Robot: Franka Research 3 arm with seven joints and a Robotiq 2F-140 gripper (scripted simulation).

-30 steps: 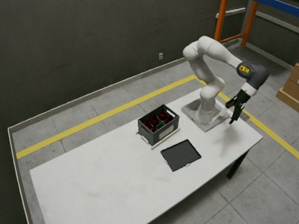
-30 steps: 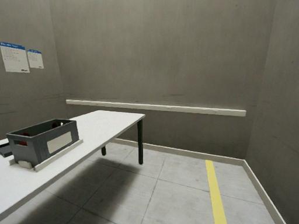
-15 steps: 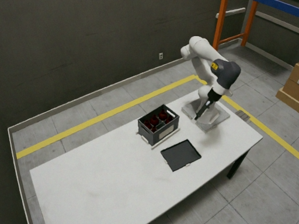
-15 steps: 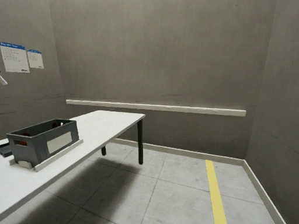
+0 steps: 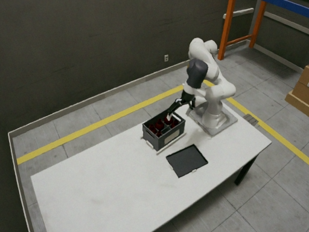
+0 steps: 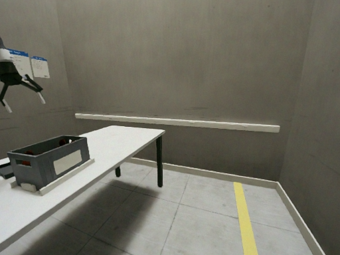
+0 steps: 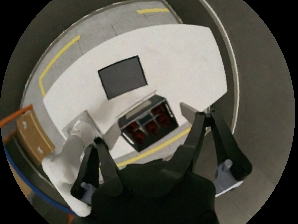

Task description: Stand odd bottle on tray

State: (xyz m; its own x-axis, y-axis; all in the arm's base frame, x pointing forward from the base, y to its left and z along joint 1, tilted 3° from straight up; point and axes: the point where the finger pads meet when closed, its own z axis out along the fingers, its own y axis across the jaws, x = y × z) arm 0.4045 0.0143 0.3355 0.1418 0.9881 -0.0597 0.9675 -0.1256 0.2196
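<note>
Now: hand 1 cm past the dark grey crate, 15 cm to the left of it and 28 cm above it. From my hand the other things lie so: flat black tray: 1 cm behind, 13 cm to the left, 36 cm below.
</note>
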